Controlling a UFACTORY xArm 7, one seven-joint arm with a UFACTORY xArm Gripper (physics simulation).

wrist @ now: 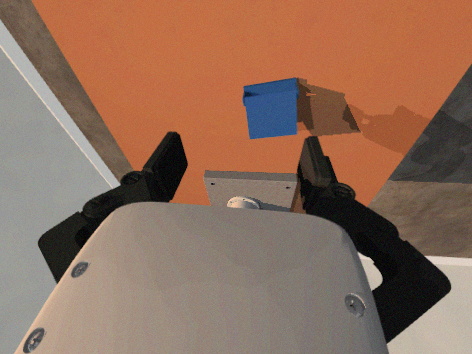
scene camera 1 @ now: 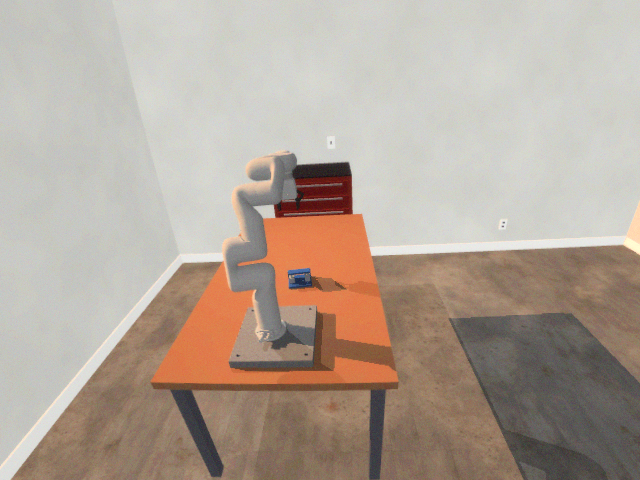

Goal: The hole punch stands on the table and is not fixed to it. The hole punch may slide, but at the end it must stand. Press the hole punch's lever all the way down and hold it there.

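Pixels of known places: gripper, fingertip midpoint: (wrist: 240, 150) (scene camera 1: 289, 209); arm's base at its link origin: (wrist: 243, 205) (scene camera 1: 271, 330).
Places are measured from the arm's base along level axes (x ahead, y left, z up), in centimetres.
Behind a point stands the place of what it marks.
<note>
The blue hole punch (scene camera 1: 299, 279) {x 41.0, y -3.2, z -2.4 cm} (wrist: 272, 114) {x 41.0, y -3.8, z 3.2 cm} stands on the orange table, beyond the robot's base plate in the scene view, with its shadow falling to the right. In the wrist view its broad blue lever side faces the camera, above and a little left of the right fingertip. How far the lever is pressed cannot be told. My gripper (scene camera 1: 289, 203) {x 52.9, y 1.4, z 32.0 cm} (wrist: 240, 150) {x 52.9, y 1.4, z 32.0 cm} is open with its black fingers wide apart and nothing between them. It hangs high above the table, well clear of the hole punch and not touching it.
The orange table (scene camera 1: 320, 237) {x 93.5, y -6.7, z -3.6 cm} (wrist: 165, 60) {x 48.2, y 21.8, z -3.6 cm} bears the grey base plate (scene camera 1: 294, 356) {x -12.9, y -12.7, z -0.1 cm} (wrist: 270, 187) {x 13.0, y -8.4, z 0.2 cm} at its near end. A red drawer cabinet (scene camera 1: 325, 191) stands behind the table's far edge. A dark mat (scene camera 1: 547, 372) lies on the floor to the right.
</note>
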